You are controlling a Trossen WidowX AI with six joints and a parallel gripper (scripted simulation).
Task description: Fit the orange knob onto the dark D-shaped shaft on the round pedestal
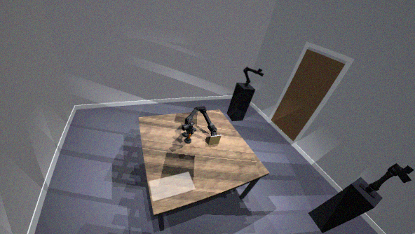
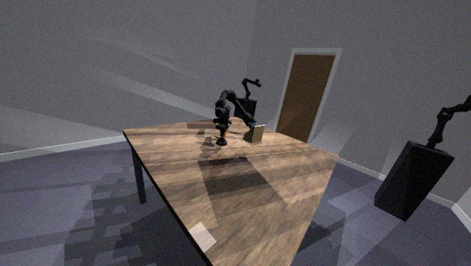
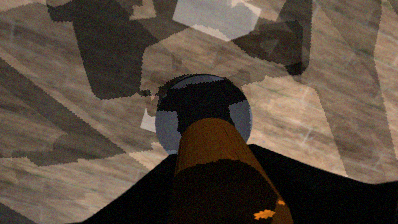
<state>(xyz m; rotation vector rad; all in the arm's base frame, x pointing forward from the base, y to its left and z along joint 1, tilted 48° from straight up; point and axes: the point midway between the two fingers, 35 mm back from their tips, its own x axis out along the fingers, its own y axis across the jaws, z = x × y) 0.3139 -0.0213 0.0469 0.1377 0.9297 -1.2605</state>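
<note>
Now: gripper tip 2 cm below the orange knob. The rest, counted from my gripper tip: round pedestal (4 cm below).
</note>
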